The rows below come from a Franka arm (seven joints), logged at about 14 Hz.
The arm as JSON. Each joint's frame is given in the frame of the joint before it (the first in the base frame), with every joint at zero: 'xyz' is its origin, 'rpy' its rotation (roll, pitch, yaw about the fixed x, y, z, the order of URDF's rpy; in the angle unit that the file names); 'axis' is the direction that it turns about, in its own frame. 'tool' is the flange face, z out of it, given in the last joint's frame.
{
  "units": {
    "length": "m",
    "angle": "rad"
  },
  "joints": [
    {
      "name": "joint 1",
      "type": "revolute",
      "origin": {
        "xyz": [
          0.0,
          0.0,
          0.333
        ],
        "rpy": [
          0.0,
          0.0,
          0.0
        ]
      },
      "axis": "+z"
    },
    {
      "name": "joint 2",
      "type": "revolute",
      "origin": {
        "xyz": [
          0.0,
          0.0,
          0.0
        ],
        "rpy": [
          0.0,
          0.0,
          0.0
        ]
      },
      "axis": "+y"
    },
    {
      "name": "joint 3",
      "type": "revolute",
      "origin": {
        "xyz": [
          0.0,
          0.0,
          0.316
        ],
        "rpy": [
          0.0,
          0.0,
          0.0
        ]
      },
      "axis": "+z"
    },
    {
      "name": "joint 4",
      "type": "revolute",
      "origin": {
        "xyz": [
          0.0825,
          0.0,
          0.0
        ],
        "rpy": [
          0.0,
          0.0,
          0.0
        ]
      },
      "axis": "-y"
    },
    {
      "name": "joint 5",
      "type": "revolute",
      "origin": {
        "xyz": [
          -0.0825,
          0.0,
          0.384
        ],
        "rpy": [
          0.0,
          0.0,
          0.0
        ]
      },
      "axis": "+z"
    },
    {
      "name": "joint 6",
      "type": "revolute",
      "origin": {
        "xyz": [
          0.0,
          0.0,
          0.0
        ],
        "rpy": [
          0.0,
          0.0,
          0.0
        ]
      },
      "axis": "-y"
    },
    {
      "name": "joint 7",
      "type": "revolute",
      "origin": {
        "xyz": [
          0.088,
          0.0,
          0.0
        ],
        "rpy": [
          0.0,
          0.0,
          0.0
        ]
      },
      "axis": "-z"
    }
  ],
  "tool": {
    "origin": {
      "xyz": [
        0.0,
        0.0,
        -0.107
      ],
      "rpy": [
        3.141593,
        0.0,
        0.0
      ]
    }
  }
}
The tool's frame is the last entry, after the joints.
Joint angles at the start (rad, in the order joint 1, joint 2, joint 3, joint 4, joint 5, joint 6, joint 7):
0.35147 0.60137 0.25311 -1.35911 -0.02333 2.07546 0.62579
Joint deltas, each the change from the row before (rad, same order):
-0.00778 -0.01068 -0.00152 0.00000 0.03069 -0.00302 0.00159
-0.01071 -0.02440 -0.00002 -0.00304 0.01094 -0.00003 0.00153
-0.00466 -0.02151 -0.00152 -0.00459 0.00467 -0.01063 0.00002
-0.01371 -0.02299 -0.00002 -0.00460 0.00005 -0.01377 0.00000
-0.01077 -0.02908 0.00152 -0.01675 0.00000 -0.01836 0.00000
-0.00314 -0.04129 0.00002 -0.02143 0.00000 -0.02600 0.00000
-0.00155 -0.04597 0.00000 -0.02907 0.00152 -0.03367 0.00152
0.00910 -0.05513 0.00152 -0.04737 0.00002 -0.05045 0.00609
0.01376 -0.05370 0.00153 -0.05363 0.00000 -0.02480 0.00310
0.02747 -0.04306 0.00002 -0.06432 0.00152 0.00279 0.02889
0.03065 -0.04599 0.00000 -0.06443 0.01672 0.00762 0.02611
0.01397 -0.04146 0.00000 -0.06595 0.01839 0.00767 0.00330
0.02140 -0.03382 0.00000 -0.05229 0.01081 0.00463 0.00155
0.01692 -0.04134 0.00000 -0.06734 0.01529 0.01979 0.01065
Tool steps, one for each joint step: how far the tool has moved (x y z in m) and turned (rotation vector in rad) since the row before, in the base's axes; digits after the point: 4 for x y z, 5 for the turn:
0.0017 -0.0046 0.0074 0.02477 0.00896 -0.02117
0.0015 -0.0069 0.0161 0.01505 -0.01431 -0.01556
-0.0014 -0.0045 0.0119 0.00215 -0.00523 -0.00530
0.0009 -0.0099 0.0126 -0.00194 -0.00612 -0.01113
-0.0037 -0.0078 0.0104 -0.00792 0.00262 -0.00481
-0.0089 -0.0046 0.0155 -0.01123 0.00133 0.00282
-0.0122 -0.0044 0.0137 -0.01637 0.01102 0.00381
-0.0217 0.0008 0.0086 -0.03236 0.03219 0.01469
-0.0219 0.0034 0.0064 -0.02397 0.01593 0.01898
-0.0237 0.0104 -0.0037 -0.01838 0.01462 0.00251
-0.0258 0.0114 -0.0020 -0.00379 0.01539 0.00293
-0.0195 0.0016 -0.0060 -0.00532 0.01928 0.00740
-0.0195 0.0050 -0.0047 -0.00792 0.01306 0.01781
-0.0196 0.0012 -0.0065 -0.00288 0.00904 0.00084

